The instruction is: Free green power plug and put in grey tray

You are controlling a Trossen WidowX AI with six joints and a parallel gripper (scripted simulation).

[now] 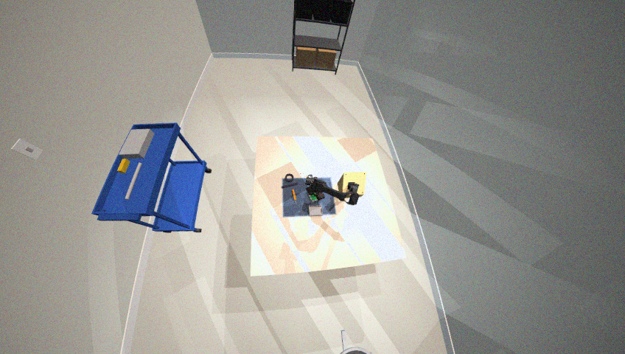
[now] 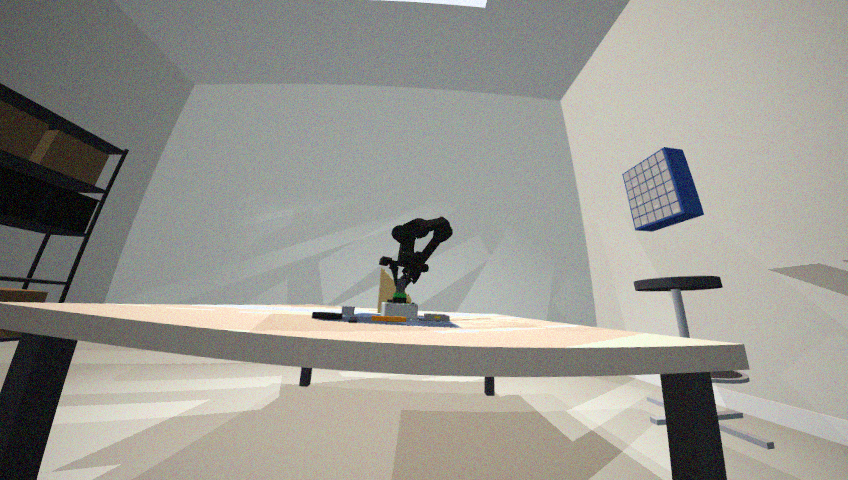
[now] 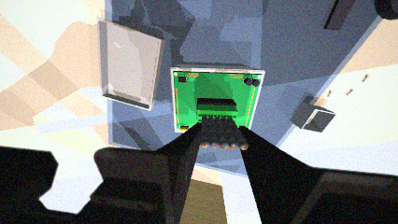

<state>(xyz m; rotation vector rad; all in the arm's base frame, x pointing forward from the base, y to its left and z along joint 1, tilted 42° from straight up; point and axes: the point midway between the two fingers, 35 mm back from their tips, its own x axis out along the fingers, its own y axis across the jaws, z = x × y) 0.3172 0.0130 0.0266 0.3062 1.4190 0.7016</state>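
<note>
Now: the green power plug 30 mm below my gripper tip. From my gripper tip the other things lie so: blue mat: 50 mm ahead, 110 mm below; dark bar: 210 mm ahead, 110 mm to the right, 110 mm below.
</note>
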